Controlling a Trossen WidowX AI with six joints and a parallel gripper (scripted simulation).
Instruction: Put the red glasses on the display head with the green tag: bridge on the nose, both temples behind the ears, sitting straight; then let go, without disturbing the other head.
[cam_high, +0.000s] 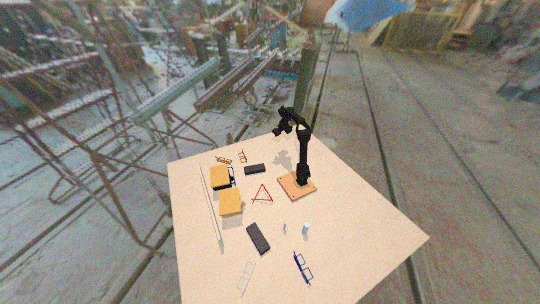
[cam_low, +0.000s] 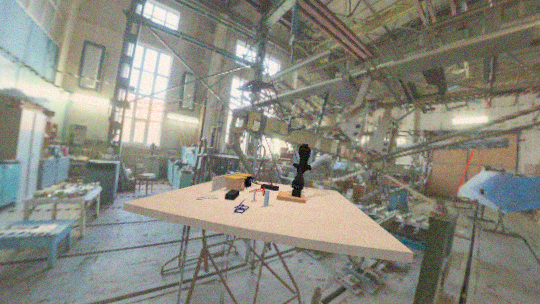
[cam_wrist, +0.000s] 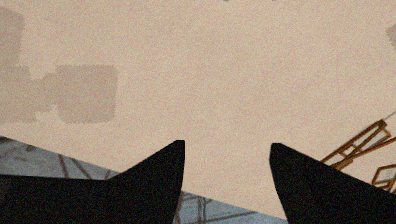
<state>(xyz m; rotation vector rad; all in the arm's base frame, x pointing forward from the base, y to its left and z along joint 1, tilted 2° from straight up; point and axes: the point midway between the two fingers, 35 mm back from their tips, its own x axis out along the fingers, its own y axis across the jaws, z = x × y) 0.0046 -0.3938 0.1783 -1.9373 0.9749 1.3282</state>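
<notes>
The post is 26 cm ahead of my gripper tip, 64 cm to the left of it and 14 cm below it. From my gripper tip the other things lie so: long white bar (62 cm ahead, 29 cm to the left, 10 cm below); pale blue piece (16 cm ahead, 70 cm to the left, 11 cm below).
</notes>
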